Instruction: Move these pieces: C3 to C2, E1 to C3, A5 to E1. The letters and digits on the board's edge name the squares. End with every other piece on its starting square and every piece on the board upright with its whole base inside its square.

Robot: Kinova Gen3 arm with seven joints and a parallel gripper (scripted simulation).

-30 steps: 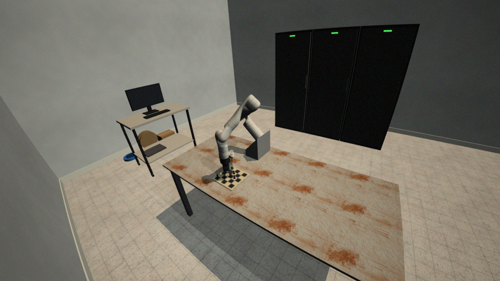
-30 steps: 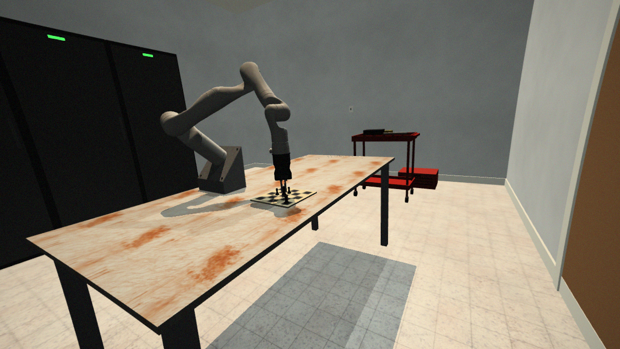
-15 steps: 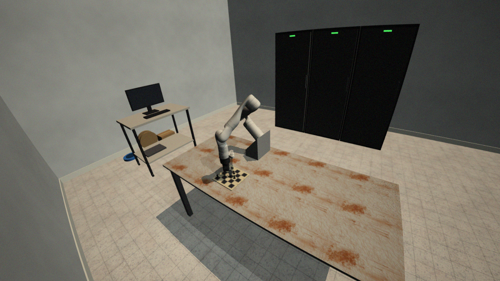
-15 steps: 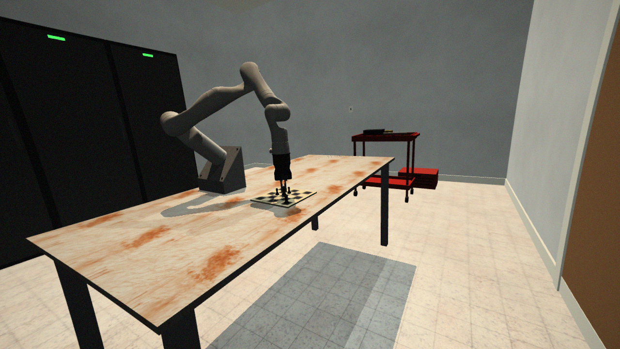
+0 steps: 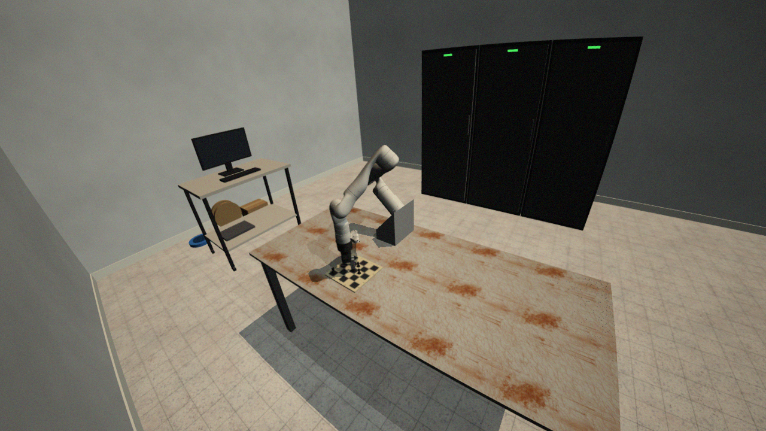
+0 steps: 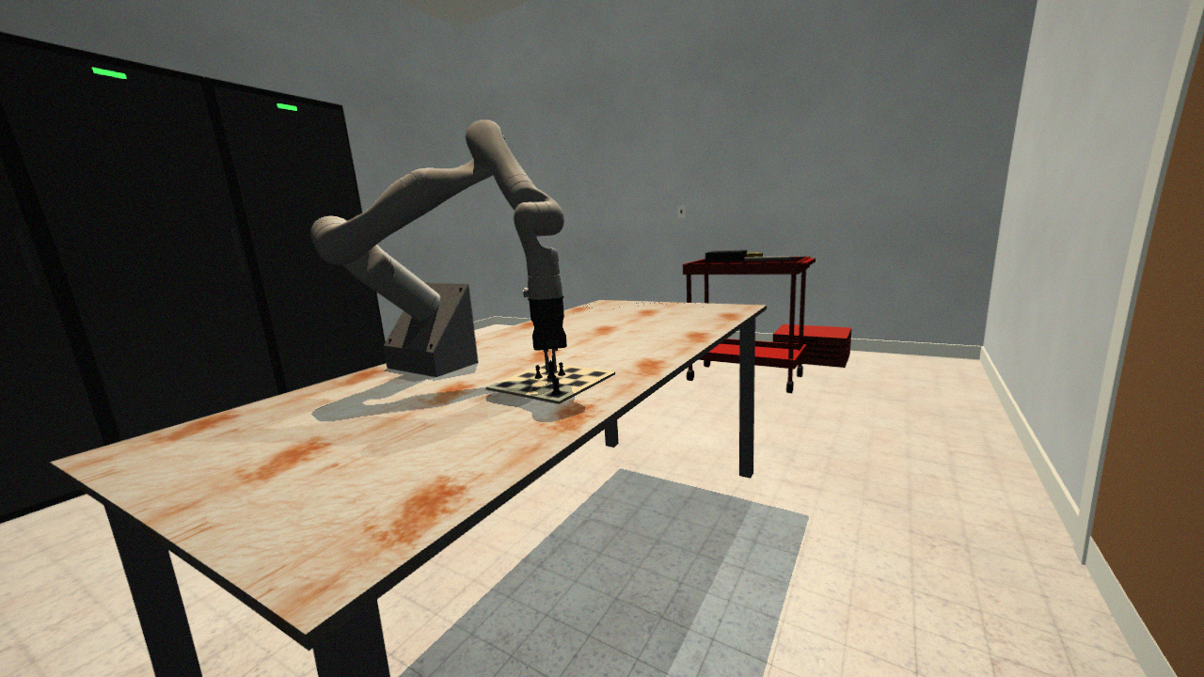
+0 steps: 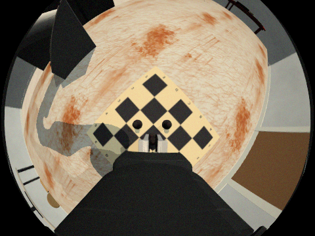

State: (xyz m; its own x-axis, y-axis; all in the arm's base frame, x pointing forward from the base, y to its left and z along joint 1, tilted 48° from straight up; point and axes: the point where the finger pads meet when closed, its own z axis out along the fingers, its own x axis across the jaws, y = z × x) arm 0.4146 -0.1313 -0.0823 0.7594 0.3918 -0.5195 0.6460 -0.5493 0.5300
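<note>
Right now the chessboard is 4 cm below my hand. Round my hand: black piece 8 cm to the right, 7 cm ahead, 2 cm below.
</note>
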